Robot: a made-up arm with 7 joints. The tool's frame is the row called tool. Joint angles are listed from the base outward. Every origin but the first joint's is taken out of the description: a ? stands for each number. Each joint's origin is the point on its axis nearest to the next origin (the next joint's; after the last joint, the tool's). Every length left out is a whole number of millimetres.
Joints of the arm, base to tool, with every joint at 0 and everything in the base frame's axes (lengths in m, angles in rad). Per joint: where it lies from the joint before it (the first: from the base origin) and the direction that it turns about. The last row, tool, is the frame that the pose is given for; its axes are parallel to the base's.
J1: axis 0 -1 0 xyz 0 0.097 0
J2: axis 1 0 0 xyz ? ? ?
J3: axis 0 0 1 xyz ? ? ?
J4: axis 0 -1 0 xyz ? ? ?
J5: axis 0 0 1 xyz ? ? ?
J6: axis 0 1 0 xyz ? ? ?
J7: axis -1 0 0 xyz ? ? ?
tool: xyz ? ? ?
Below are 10 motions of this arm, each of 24 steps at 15 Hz.
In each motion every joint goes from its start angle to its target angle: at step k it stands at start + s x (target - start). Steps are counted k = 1, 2, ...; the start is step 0. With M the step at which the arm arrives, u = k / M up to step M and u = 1 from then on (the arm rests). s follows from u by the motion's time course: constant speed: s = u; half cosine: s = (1 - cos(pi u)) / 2; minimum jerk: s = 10 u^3 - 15 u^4 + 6 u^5.
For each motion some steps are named. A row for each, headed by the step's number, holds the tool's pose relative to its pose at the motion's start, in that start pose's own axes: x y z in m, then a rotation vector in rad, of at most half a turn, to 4 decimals.
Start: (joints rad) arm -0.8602 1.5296 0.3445 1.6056 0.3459 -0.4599 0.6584
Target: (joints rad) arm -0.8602 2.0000 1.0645 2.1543 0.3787 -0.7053 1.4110
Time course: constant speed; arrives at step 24
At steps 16, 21, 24:
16: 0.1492 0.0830 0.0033 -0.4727 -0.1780 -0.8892
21: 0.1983 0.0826 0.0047 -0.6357 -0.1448 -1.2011
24: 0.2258 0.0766 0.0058 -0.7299 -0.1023 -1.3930

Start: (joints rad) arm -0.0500 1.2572 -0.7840 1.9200 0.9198 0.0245 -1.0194
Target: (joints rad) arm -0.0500 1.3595 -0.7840 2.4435 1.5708 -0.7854 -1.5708
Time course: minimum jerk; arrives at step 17
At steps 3, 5, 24:
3: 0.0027 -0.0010 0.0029 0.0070 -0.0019 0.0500
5: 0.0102 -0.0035 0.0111 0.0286 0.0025 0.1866
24: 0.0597 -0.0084 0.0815 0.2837 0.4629 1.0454

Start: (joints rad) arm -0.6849 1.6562 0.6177 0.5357 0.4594 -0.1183 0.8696
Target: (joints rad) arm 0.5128 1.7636 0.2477 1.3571 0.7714 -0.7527 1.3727
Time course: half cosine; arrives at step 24
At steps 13, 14, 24:
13: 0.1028 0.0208 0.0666 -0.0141 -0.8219 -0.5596
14: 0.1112 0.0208 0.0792 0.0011 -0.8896 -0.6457
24: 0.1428 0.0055 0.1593 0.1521 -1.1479 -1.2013

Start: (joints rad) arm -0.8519 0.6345 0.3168 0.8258 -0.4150 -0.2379 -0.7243
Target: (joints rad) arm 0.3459 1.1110 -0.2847 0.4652 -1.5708 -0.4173 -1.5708
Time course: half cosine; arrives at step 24
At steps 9, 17, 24:
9: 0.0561 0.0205 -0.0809 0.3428 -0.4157 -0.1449
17: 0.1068 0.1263 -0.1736 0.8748 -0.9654 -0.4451
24: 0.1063 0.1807 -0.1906 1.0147 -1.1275 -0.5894

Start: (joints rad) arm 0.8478 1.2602 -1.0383 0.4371 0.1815 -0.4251 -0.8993
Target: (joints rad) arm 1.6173 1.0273 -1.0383 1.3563 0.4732 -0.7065 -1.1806
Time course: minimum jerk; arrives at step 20
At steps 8, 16, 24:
8: 0.0972 -0.0068 -0.0429 0.2636 -0.1307 0.5369
16: 0.2717 0.1125 -0.0847 0.7257 -0.5038 1.5580
24: 0.2834 0.1292 -0.0826 0.7559 -0.5500 1.6495

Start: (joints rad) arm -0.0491 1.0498 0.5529 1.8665 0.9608 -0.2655 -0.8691
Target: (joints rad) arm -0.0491 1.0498 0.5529 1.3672 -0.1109 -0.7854 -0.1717
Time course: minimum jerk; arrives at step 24
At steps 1, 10, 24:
1: 0.0000 0.0000 0.0000 -0.0004 -0.0007 -0.0004
10: -0.0188 0.0251 -0.0168 -0.2534 -0.3051 -0.2497
24: -0.0479 0.0820 -0.0365 -0.9708 -0.5129 -0.9098

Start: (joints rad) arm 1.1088 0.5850 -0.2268 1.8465 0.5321 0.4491 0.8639
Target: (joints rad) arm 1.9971 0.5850 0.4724 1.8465 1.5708 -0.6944 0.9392
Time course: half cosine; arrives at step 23
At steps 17, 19, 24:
17: 0.1846 -0.0125 0.1397 -0.0034 -1.8039 -1.2445
19: 0.1936 -0.0241 0.1562 -0.0310 -2.0007 -1.3627
24: 0.1993 -0.0347 0.1699 -0.0605 -2.1710 -1.4554

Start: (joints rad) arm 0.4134 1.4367 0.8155 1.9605 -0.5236 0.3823 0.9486
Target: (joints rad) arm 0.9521 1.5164 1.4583 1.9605 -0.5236 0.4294 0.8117
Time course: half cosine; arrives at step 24
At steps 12, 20, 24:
12: -0.0428 0.0551 0.0861 0.6131 0.1644 0.1928
20: -0.0728 0.0531 0.1770 1.1421 0.3092 0.3651
24: -0.0762 0.0485 0.1908 1.2237 0.3319 0.3921

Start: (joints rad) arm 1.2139 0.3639 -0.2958 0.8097 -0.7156 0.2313 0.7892
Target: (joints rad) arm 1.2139 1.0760 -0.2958 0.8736 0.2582 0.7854 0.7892
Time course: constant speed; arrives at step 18
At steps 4, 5, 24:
4: -0.0427 0.0231 0.0231 0.0335 0.0610 0.2330
5: -0.0528 0.0286 0.0300 0.0422 0.0736 0.2903
24: -0.1562 0.0832 0.1540 0.1412 0.1215 0.9800

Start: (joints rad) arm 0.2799 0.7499 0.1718 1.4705 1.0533 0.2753 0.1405
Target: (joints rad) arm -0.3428 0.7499 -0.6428 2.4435 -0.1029 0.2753 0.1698
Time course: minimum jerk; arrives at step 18
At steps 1, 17, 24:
1: -0.0003 -0.0003 0.0000 -0.0011 0.0016 -0.0023
17: -0.0916 -0.1898 0.1586 -0.9927 0.2751 -0.7243
24: -0.0914 -0.1900 0.1589 -0.9939 0.2743 -0.7242

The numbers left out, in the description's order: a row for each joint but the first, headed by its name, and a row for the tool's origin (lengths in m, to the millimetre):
J2: 0 0 0
J3: 0 0 -0.201
J4: 0 0 0
J5: 0 0 -0.206
J6: 0 0 0
J7: 0 0 0
tool: 0 0 0

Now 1 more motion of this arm.
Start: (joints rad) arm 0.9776 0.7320 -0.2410 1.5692 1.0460 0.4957 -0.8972
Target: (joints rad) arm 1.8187 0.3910 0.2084 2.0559 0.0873 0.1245 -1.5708
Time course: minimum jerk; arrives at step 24
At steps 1, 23, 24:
1: 0.0002 0.0000 0.0001 0.0004 -0.0013 0.0006
23: 0.1775 0.0587 0.1836 0.8142 -1.2486 1.6616
24: 0.1775 0.0588 0.1838 0.8148 -1.2489 1.6632

